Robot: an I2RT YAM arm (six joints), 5 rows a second.
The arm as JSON. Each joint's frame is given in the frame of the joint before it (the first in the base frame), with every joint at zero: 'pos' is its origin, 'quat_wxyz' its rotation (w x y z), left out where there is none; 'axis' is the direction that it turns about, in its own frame. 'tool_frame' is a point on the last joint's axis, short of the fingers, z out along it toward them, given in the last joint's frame.
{
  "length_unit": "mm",
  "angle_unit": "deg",
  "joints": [
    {
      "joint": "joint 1",
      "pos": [
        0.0,
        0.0,
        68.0
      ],
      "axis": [
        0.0,
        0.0,
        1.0
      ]
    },
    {
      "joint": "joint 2",
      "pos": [
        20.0,
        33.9,
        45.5
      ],
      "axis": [
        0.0,
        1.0,
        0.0
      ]
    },
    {
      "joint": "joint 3",
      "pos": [
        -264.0,
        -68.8,
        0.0
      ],
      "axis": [
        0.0,
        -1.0,
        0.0
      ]
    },
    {
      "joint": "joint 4",
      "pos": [
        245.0,
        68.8,
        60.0
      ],
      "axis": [
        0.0,
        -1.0,
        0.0
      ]
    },
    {
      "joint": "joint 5",
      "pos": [
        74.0,
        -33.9,
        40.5
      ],
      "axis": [
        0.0,
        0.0,
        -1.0
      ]
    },
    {
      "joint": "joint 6",
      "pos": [
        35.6,
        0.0,
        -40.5
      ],
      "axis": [
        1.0,
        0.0,
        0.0
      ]
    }
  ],
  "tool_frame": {
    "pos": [
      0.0,
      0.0,
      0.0
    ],
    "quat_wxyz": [
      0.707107,
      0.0,
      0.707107,
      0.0
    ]
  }
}
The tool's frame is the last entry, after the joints.
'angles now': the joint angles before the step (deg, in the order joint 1, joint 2, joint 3, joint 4, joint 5, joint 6). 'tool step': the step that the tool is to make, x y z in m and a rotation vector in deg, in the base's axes. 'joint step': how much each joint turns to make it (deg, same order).
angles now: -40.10 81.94 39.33 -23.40 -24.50 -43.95
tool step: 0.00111 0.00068 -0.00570 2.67 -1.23 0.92
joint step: -0.10 1.24 -0.50 1.06 -3.01 0.22
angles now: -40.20 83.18 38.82 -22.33 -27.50 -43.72
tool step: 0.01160 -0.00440 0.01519 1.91 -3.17 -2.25
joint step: 0.68 -0.06 3.07 0.33 -1.93 4.70
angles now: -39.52 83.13 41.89 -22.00 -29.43 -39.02
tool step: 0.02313 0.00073 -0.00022 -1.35 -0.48 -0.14
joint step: 3.42 3.47 2.60 3.57 2.36 3.15
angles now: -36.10 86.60 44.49 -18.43 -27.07 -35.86
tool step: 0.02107 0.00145 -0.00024 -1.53 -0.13 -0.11
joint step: 2.92 3.24 2.74 2.45 2.55 2.23
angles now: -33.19 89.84 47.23 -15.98 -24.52 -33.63
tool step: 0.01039 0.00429 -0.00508 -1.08 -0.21 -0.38
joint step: 1.97 1.71 0.15 3.00 1.93 1.70
